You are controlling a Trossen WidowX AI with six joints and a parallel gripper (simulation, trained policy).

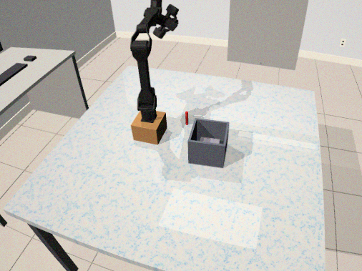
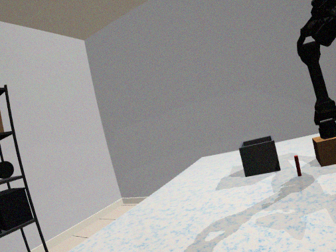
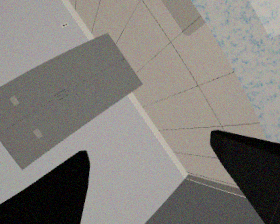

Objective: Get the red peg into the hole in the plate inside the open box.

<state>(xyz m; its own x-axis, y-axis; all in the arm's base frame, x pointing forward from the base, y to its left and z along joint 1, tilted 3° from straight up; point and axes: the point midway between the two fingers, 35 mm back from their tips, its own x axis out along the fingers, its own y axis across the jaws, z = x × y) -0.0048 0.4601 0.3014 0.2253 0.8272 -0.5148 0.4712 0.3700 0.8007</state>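
The red peg is 16 cm ahead of my gripper tip, 37 cm to the right of it and 37 cm below it. Also, from my gripper tip: plate 31 cm ahead, 55 cm to the right, 36 cm below.
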